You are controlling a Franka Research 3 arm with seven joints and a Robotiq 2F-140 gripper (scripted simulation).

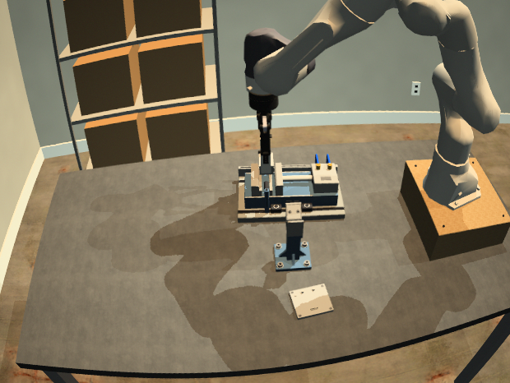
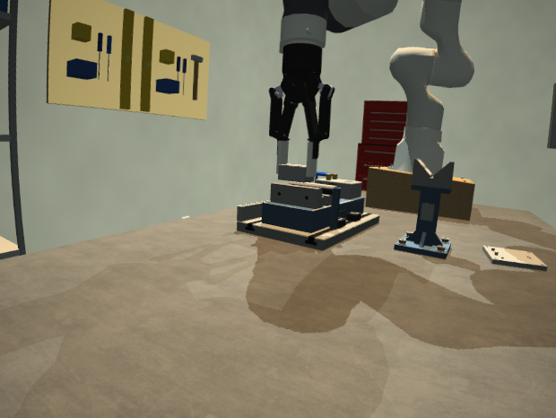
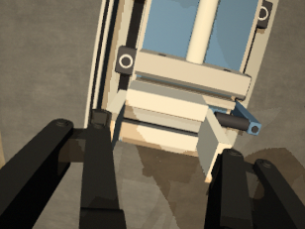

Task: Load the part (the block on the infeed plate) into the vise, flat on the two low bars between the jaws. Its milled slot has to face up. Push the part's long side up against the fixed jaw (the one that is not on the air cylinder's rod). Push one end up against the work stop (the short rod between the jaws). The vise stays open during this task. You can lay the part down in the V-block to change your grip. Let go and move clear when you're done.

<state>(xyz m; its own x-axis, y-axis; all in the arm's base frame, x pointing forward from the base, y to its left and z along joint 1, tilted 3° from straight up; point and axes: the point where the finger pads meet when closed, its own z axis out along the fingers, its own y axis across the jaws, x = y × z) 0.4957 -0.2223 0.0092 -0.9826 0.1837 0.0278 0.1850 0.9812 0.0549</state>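
Right now the part is 20 mm below my hand. The rest, counted from my hand: fixed jaw (30 mm ahead, 10 mm to the left, 70 mm below); then moving jaw (30 mm behind, 30 mm to the left, 70 mm below); then work stop rod (10 mm ahead, 70 mm to the left, 50 mm below).
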